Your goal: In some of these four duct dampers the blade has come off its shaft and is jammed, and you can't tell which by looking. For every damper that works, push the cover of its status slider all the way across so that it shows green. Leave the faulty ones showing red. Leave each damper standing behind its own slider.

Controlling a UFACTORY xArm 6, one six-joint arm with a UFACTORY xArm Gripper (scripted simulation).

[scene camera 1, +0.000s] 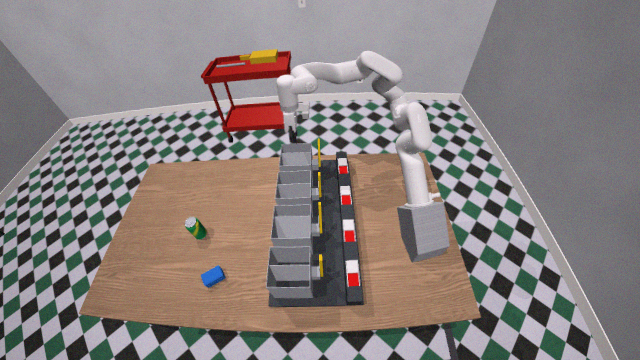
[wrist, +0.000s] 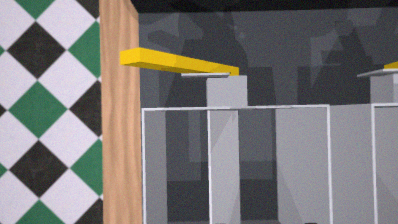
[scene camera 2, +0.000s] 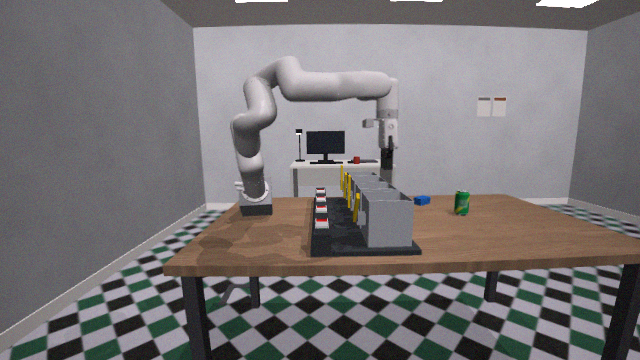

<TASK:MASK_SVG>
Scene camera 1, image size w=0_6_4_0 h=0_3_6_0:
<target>damper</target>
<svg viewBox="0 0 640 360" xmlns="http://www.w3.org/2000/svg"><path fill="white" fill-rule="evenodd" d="M320 139L318 139L318 159L313 159L311 143L282 144L279 161L280 171L311 170L313 185L313 170L319 170L319 167L321 167Z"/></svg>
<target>damper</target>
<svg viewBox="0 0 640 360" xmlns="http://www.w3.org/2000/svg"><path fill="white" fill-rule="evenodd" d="M278 172L275 194L276 204L311 204L313 217L313 200L319 200L319 197L321 197L320 172L318 172L318 188L313 188L311 170Z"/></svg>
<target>damper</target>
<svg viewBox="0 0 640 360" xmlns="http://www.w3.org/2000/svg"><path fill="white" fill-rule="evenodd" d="M321 202L318 202L319 223L314 224L311 204L274 205L271 229L273 245L279 247L310 246L311 253L313 254L313 236L320 236L320 233L322 233Z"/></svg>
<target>damper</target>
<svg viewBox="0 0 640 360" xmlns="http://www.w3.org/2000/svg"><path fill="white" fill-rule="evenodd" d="M322 255L319 255L320 265L313 266L310 246L270 247L266 289L274 298L313 298L313 280L320 280L320 275L323 277ZM310 266L310 287L276 287L277 281L309 281ZM278 263L310 262L310 265L278 265Z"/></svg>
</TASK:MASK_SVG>
